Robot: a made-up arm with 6 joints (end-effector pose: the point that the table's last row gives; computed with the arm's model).
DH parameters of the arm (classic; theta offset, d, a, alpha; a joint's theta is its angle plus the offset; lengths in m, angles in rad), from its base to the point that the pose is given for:
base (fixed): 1.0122 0 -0.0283 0
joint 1: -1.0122 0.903 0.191 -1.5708
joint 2: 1.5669 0 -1.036 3.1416
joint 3: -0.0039 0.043 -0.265 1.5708
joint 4: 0 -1.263 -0.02 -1.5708
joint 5: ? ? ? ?
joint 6: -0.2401 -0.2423 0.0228 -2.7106
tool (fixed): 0.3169 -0.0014 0 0
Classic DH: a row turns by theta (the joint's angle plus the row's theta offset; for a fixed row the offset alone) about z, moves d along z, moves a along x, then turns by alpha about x.
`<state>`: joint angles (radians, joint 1 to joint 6).
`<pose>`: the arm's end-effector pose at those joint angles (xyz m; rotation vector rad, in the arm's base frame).
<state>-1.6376 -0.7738 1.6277 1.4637 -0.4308 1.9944</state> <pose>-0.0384 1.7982 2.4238 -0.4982 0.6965 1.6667</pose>
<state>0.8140 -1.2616 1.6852 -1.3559 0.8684 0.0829</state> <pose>-1.4257 -1.8295 1.2041 0.0261 1.6118 -2.3812</pose>
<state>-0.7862 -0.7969 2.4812 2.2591 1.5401 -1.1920</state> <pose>-1.1992 1.3733 1.3593 -0.8613 -0.9523 -1.7885</pose>
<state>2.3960 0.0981 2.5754 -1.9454 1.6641 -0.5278</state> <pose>0.7906 -0.3717 2.5858 -0.8305 0.3702 -0.0770</pose>
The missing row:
joint 5: 0 0.009 0.024 1.5708
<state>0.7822 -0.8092 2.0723 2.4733 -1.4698 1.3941</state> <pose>-1.2450 -1.4690 1.4943 1.8153 1.6940 -0.9779</pose>
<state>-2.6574 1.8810 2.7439 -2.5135 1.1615 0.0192</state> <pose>-1.8887 -0.8161 1.7090 0.1002 -1.8257 0.4057</pose>
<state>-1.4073 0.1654 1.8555 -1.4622 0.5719 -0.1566</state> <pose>-0.1835 0.0448 3.3718 0.1258 -0.4821 0.8913</pose>
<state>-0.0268 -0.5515 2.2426 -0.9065 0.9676 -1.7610</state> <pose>-1.8394 -0.1769 1.8841 2.2378 0.3732 -1.9225</pose>
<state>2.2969 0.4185 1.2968 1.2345 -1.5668 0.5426</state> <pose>-0.6377 1.0642 2.9205 -0.9200 1.0857 0.0760</pose>
